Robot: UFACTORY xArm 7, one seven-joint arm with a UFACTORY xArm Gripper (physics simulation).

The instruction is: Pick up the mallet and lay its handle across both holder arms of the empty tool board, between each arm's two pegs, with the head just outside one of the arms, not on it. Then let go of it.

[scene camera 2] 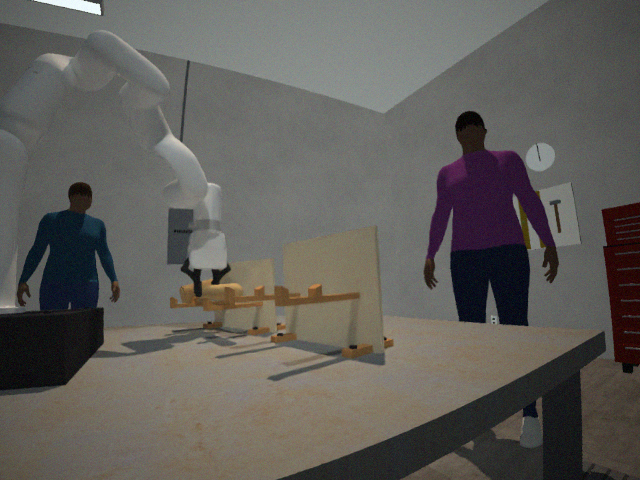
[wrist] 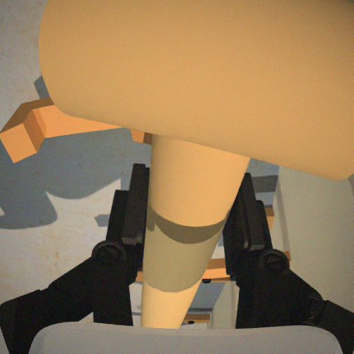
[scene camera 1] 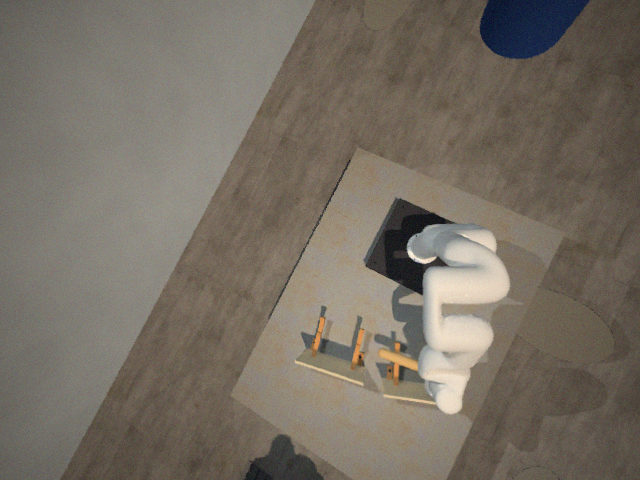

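Note:
The mallet [scene camera 1: 398, 358] [scene camera 2: 224, 291] [wrist: 195, 185] is tan wood. My gripper [scene camera 2: 208, 289] [wrist: 188, 188] is shut on its handle, close below the thick head [wrist: 200, 65]. In scene camera 1 the handle passes over one holder arm [scene camera 1: 397, 374] of the right-hand tool board [scene camera 1: 408, 388] [scene camera 2: 266, 279] [wrist: 320, 250]; the head and the board's other arm are hidden under the robot. In the wrist view the head's lower edge overlaps a pegged holder arm [wrist: 80, 127]. Whether the handle touches the arms, I cannot tell.
A second board [scene camera 1: 330, 364] [scene camera 2: 336, 268] with two pegged arms stands nearer scene camera 2. The robot stands on a black base block [scene camera 1: 382, 253] [scene camera 2: 36, 351]. The boards stand on the table [scene camera 1: 320, 408] [scene camera 2: 206, 413]. Two people stand beyond it.

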